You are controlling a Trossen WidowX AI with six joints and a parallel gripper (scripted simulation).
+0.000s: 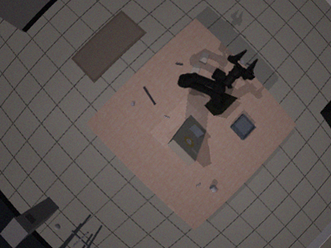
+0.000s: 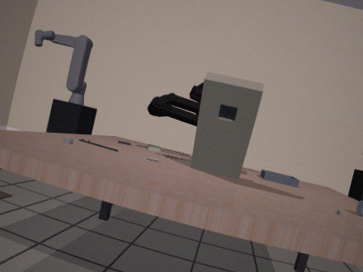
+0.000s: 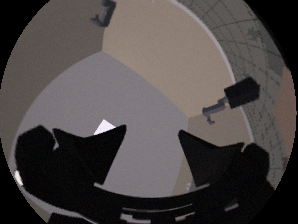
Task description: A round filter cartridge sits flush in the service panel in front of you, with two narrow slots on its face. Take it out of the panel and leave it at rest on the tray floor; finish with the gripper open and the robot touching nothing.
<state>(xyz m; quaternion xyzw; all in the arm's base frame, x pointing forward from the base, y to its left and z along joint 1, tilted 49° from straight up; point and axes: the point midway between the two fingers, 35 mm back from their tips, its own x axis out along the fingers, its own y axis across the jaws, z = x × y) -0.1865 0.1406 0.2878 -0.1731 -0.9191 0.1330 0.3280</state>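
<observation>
The round filter cartridge is 57 cm ahead of my gripper tip, 19 cm below it and 15 cm to the left of it. Round my gripper tip: grey service panel (52 cm ahead, 26 cm below, 15 cm to the left); then blue-grey tray (41 cm to the left, 41 cm below, 13 cm ahead).
</observation>
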